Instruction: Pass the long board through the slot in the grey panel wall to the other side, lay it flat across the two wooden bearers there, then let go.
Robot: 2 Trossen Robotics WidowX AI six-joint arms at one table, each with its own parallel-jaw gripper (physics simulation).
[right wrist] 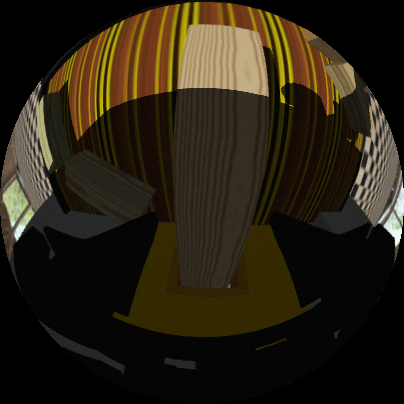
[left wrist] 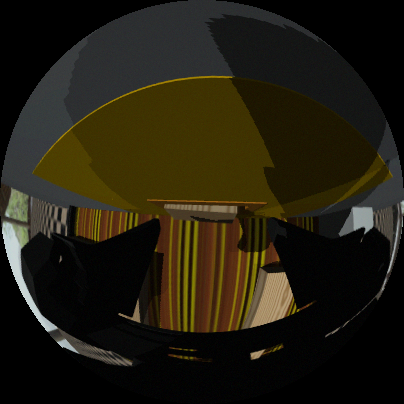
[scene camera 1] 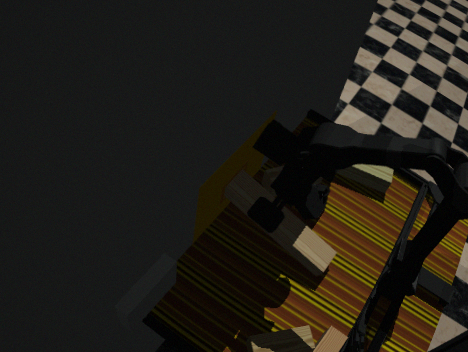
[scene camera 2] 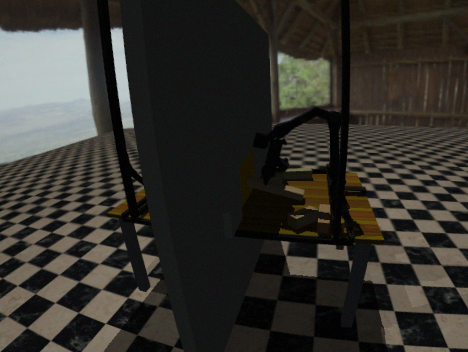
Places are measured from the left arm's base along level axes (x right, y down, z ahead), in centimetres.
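Where they show: left gripper, fingertip midpoint: (left wrist: pixel 215 224); right gripper, fingertip midpoint: (right wrist: pixel 215 217) (scene camera 2: pixel 266 181); right arm's base at its link origin: (scene camera 1: pixel 392 288).
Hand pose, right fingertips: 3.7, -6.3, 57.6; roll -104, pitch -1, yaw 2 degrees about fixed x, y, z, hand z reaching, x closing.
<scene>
After its pixels a point has its place, as x, y, z.
The long board (scene camera 1: pixel 315 250) @(4.5, -2.8, 71.3) (scene camera 2: pixel 295 192) @(7.0, -2.8, 71.6) (right wrist: pixel 222 60) @(3.9, -3.2, 69.3) slopes from near the striped table into the slot in the yellow panel (scene camera 1: pixel 215 200) @(10.5, -7.4, 48.3) (scene camera 2: pixel 246 175) @(6.7, -10.1, 48.4) (left wrist: pixel 165 140) (right wrist: pixel 150 297) @(-3.0, -11.1, 48.3) on the grey wall (scene camera 1: pixel 100 100) @(36.9, -53.3, 48.3) (scene camera 2: pixel 210 125) @(45.9, -40.0, 48.3). In the left wrist view, the board's end (left wrist: pixel 200 209) @(3.2, -8.9, 42.6) shows at the slot. My right gripper (scene camera 1: pixel 291 207) (scene camera 2: pixel 276 172) (right wrist: pixel 215 217) @(3.7, -6.3, 57.6) is open above the board, fingers to either side. My left gripper (left wrist: pixel 215 224) @(4.4, -9.6, 41.4) is open and empty on the other side, facing the slot. Beyond its fingers, a wooden bearer (left wrist: pixel 272 292) @(14.1, -1.9, 30.9) shows; another wooden piece (left wrist: pixel 134 311) @(-8.8, -1.9, 24.0) is mostly hidden.
Several loose wooden blocks lie on the right arm's table: one near the panel (scene camera 1: pixel 272 175) @(-6.6, -3.1, 53.1) (right wrist: pixel 110 185) @(-8.8, -2.0, 57.8), a pale one (scene camera 1: pixel 367 175) @(-24.6, -1.8, 72.4) (right wrist: pixel 52 130) @(-23.9, -1.0, 69.5) and others near the bottom of scene camera 1 (scene camera 1: pixel 280 340) @(26.3, -2.8, 75.7). A grey box shape (scene camera 1: pixel 145 290) @(35.4, -8.1, 50.5) (scene camera 2: pixel 227 225) @(41.5, -2.9, 49.6) juts from the wall.
</scene>
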